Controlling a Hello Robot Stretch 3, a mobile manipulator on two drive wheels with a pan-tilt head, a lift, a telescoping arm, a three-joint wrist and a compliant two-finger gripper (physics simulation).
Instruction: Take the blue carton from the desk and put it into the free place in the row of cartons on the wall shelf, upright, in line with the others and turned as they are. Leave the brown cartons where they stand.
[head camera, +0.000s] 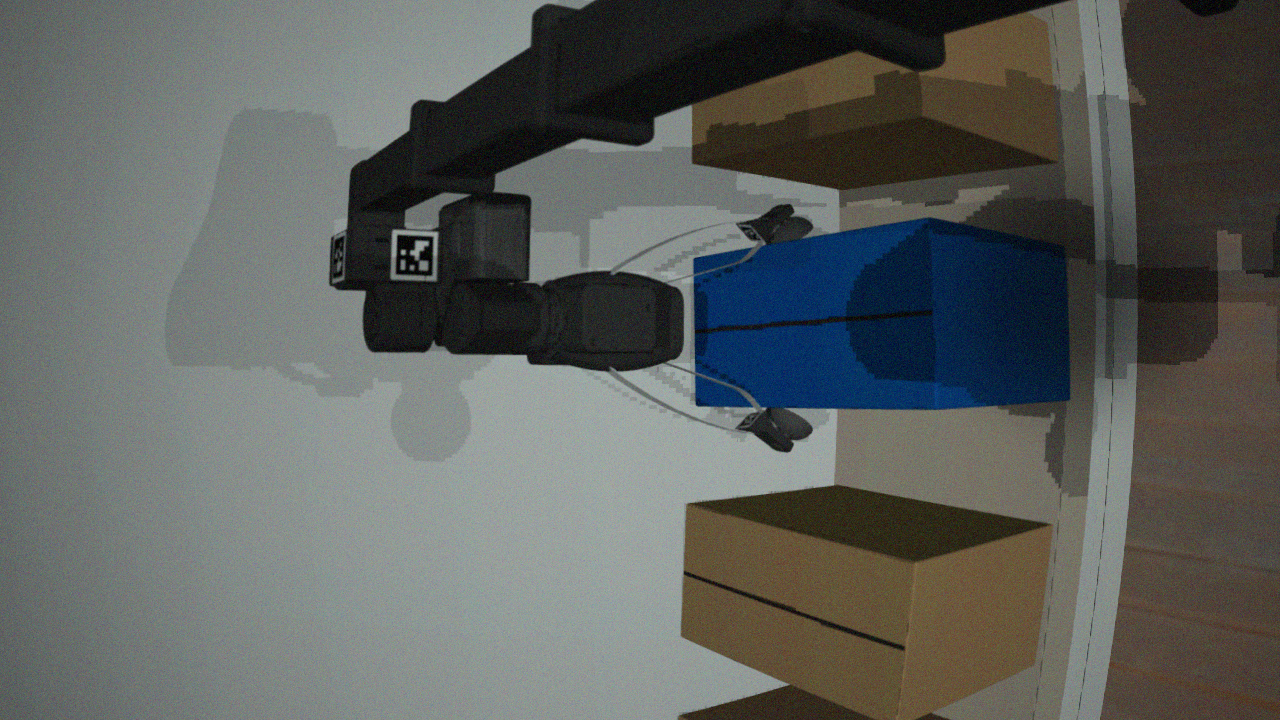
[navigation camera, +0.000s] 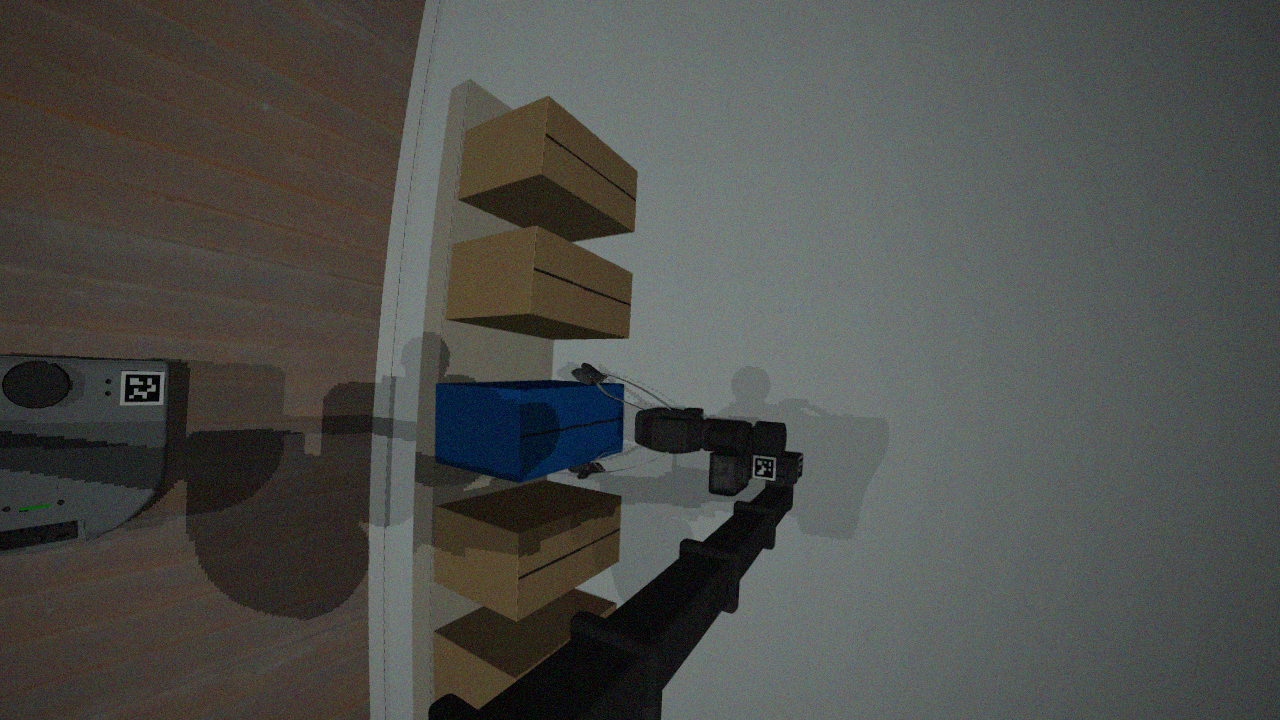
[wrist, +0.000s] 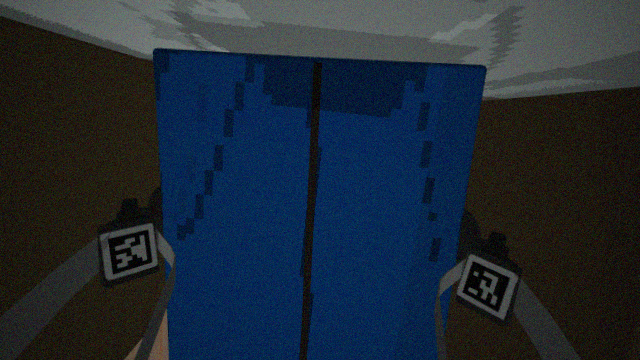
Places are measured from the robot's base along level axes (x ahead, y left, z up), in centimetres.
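Where they show: gripper, between the fingertips: (wrist: 314, 219); robot's base, origin of its link: (navigation camera: 38, 382).
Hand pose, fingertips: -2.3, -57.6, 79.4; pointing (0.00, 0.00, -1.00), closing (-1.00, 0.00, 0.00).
Things, the pixels of their top centre, and the offset from my fingertips, as dx, dy, dz. "*": a spot on its surface instead. Level surfaces: height alone.
- blue carton, centre of its top: (head camera: 799, 323) (navigation camera: 580, 426) -0.1, +4.6, +5.1
- wall shelf, height of its surface: dz -12.9
- arm side, a spot on its surface: (head camera: 993, 71) (navigation camera: 472, 555) * -18.4, +17.0, -3.8
The blue carton (head camera: 814, 358) (navigation camera: 478, 429) (wrist: 370, 200) is upright in the free place of the row on the wall shelf (head camera: 939, 456) (navigation camera: 483, 358). Its black line points the same way as its neighbours' lines, and its front is about level with theirs. A gap shows on each side of it. My gripper (head camera: 778, 326) (navigation camera: 587, 420) (wrist: 314, 219) is shut on it from above, one fingertip against each side near the top. Whether its underside touches the shelf cannot be told. The desk does not show.
Brown cartons stand on both sides: one beyond a gap (head camera: 796, 582) (navigation camera: 492, 282), one on the arm side (head camera: 993, 71) (navigation camera: 483, 550), with further ones at the ends (navigation camera: 510, 156) (navigation camera: 474, 662). The arm (head camera: 716, 62) (navigation camera: 662, 600) crosses over the arm-side cartons. The wall (head camera: 537, 555) rises behind.
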